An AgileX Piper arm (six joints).
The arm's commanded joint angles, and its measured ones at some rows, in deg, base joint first. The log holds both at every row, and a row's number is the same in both.
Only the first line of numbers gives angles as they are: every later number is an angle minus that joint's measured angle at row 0.
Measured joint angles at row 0:
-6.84, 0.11, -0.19, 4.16, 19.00, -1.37
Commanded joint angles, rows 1 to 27:
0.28, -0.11, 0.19, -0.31, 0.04, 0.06
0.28, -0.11, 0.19, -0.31, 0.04, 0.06
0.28, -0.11, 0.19, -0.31, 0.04, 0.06
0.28, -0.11, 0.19, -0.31, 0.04, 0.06
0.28, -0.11, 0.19, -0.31, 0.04, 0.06
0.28, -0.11, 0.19, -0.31, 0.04, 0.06
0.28, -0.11, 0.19, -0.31, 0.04, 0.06
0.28, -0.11, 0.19, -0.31, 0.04, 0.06
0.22, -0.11, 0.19, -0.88, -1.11, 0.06
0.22, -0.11, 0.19, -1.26, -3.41, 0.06
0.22, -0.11, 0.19, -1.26, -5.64, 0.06
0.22, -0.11, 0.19, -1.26, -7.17, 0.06
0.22, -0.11, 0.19, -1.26, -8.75, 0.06
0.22, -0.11, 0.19, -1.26, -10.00, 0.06
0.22, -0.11, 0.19, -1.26, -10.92, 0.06
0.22, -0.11, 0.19, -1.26, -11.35, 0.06
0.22, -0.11, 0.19, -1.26, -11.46, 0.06
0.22, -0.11, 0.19, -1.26, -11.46, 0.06
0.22, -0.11, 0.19, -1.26, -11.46, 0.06
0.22, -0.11, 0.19, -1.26, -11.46, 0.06
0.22, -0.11, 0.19, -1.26, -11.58, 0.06
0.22, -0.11, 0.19, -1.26, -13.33, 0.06
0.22, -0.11, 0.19, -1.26, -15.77, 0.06
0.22, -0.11, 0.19, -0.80, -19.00, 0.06
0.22, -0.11, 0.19, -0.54, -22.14, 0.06
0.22, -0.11, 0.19, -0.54, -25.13, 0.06
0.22, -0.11, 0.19, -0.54, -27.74, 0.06
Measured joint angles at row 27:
0.00, 0.00, 0.00, -0.36, -16.90, 0.00
